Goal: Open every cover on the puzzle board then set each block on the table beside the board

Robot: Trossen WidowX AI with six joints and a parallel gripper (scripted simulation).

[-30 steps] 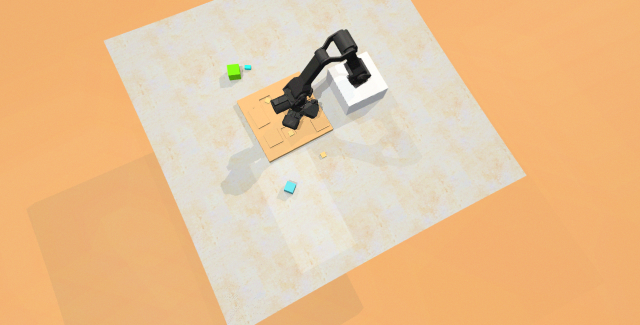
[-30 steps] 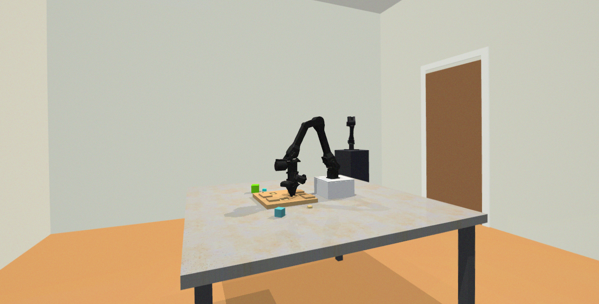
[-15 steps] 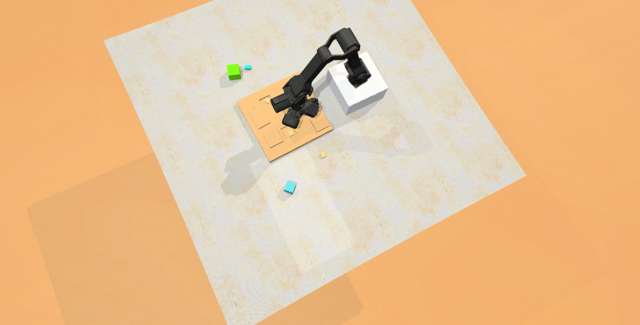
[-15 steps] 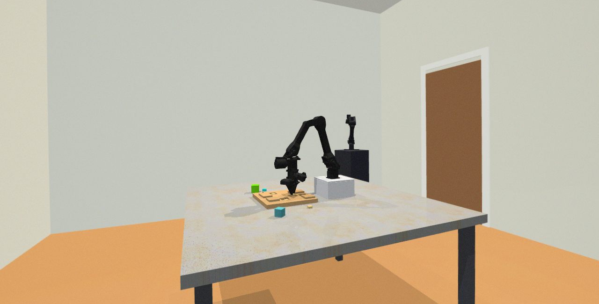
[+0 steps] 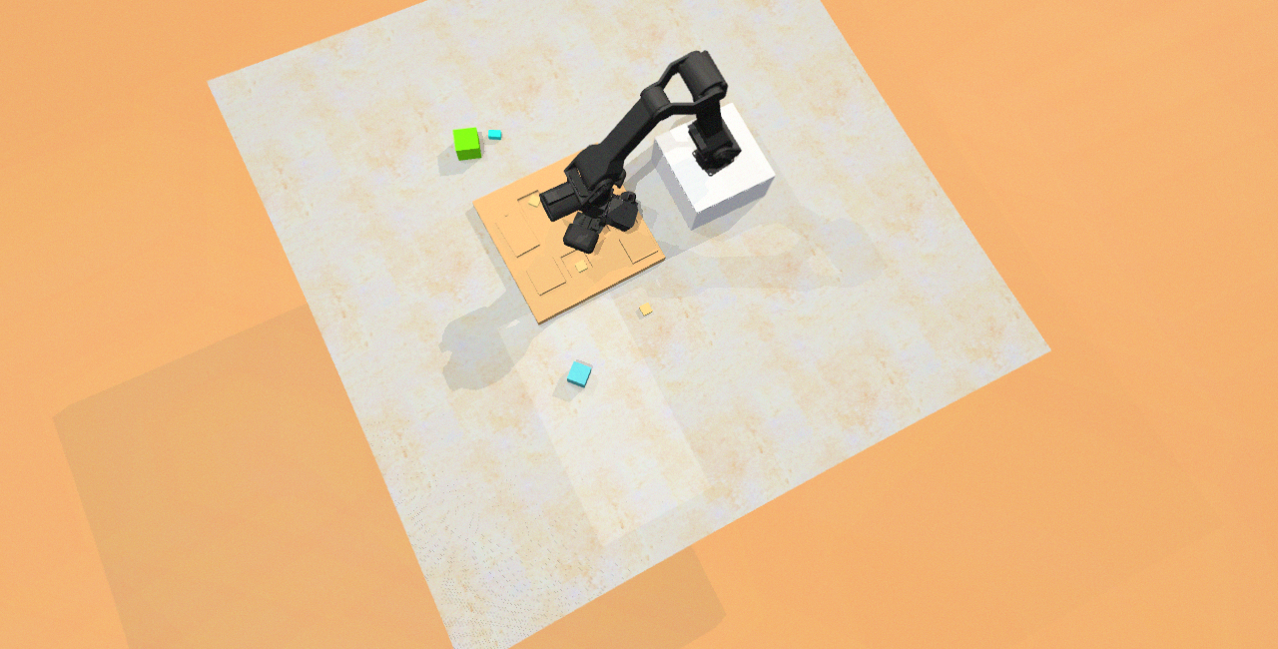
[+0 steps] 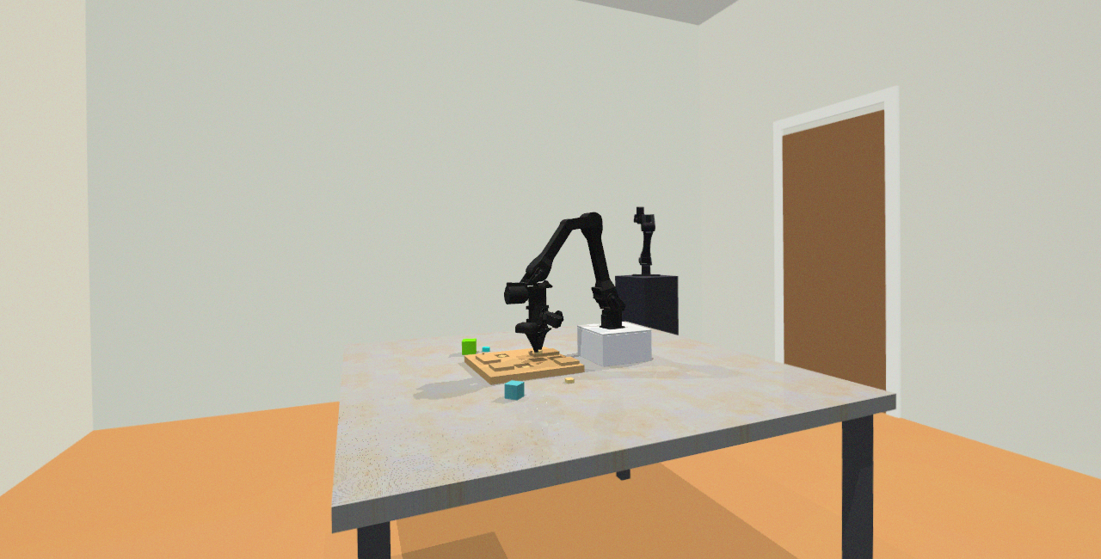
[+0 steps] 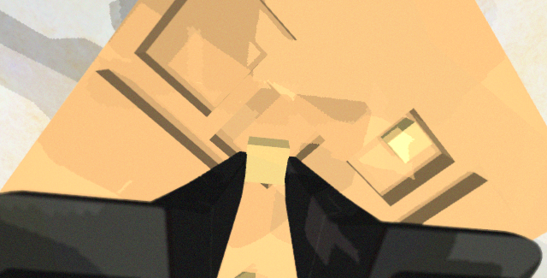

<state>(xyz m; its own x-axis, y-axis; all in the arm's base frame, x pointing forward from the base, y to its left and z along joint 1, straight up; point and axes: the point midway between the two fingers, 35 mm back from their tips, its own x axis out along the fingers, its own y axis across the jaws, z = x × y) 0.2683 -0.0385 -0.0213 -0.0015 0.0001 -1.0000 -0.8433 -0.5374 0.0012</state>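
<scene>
The tan puzzle board is 40 mm ahead of my gripper tip, 10 mm to the right of it and 30 mm below it. Also, from my gripper tip: small cyan block (50 mm ahead, 300 mm to the right, 40 mm below); then green cube (110 mm ahead, 300 mm to the right, 20 mm below); then cyan cube (200 mm ahead, 240 mm to the left, 30 mm below).
</scene>
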